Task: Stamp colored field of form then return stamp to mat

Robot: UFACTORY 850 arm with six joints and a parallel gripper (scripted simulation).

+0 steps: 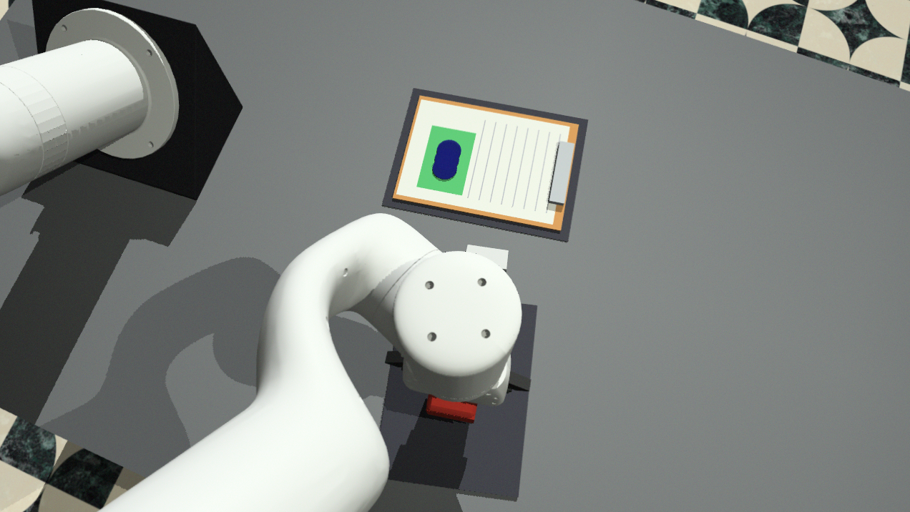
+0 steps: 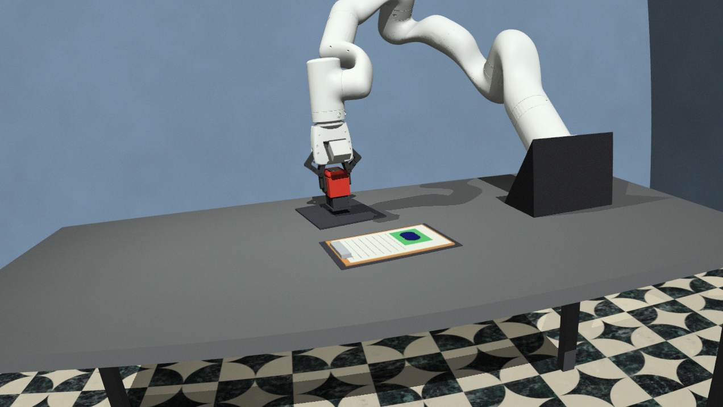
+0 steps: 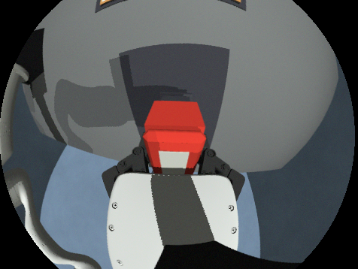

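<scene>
The dark mat is 8 cm below my hand. From my hand the other things lie so: black base: 5 cm below; form: 4 cm behind, 30 cm to the left, 8 cm below; red stamp: 2 cm below.
</scene>
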